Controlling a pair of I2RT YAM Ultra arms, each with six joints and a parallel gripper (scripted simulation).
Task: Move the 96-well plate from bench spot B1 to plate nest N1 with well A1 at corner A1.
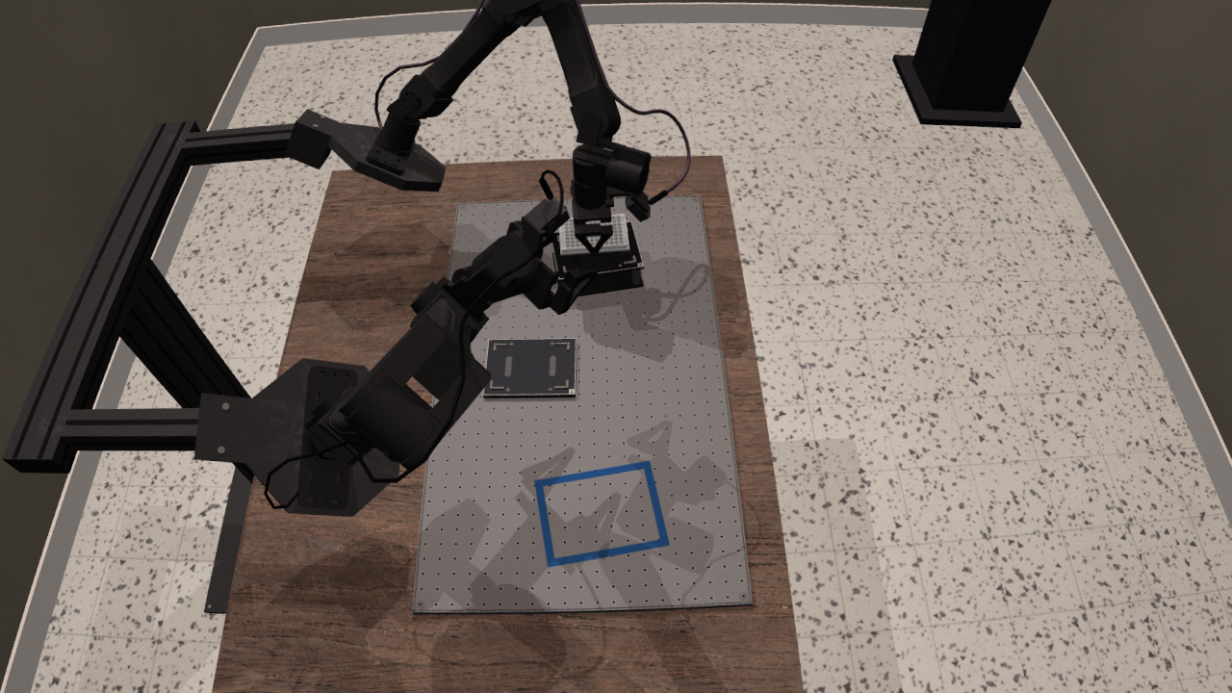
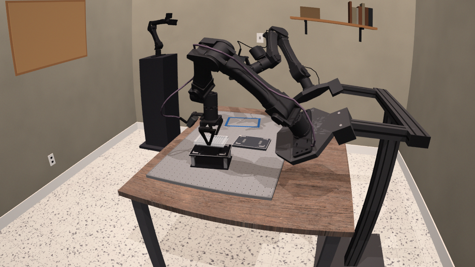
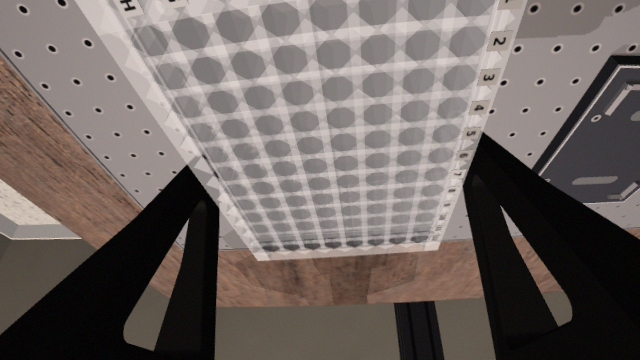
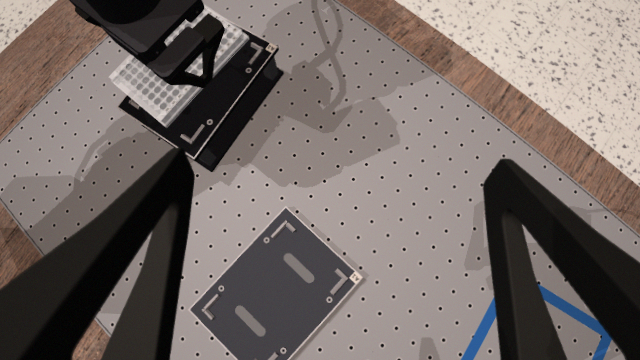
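My left hand is 1 cm short of the raised black nest and 5 cm above it. Round my left hand: clear 96-well plate: right at my left hand.
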